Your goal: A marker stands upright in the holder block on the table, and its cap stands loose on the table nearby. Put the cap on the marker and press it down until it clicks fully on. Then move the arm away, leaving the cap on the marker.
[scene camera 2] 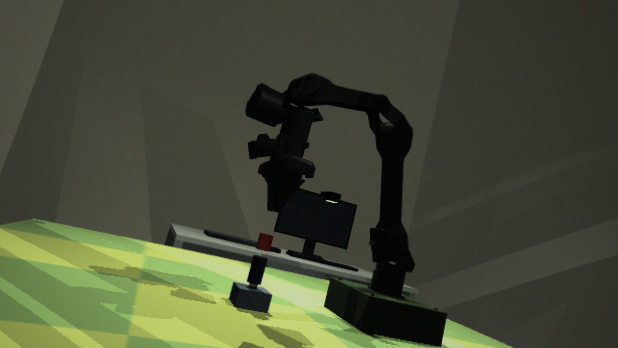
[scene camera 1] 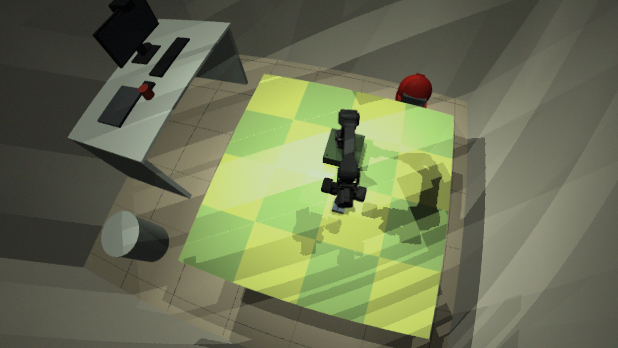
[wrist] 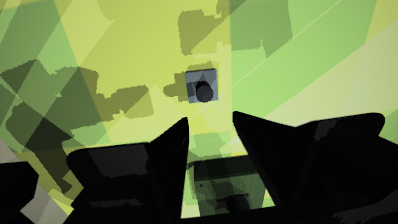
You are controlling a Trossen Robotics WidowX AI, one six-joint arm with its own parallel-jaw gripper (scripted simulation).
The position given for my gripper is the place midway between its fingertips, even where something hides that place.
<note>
I see my gripper [scene camera 2: 272, 211].
My gripper is seen too in the wrist view [wrist: 210, 119].
</note>
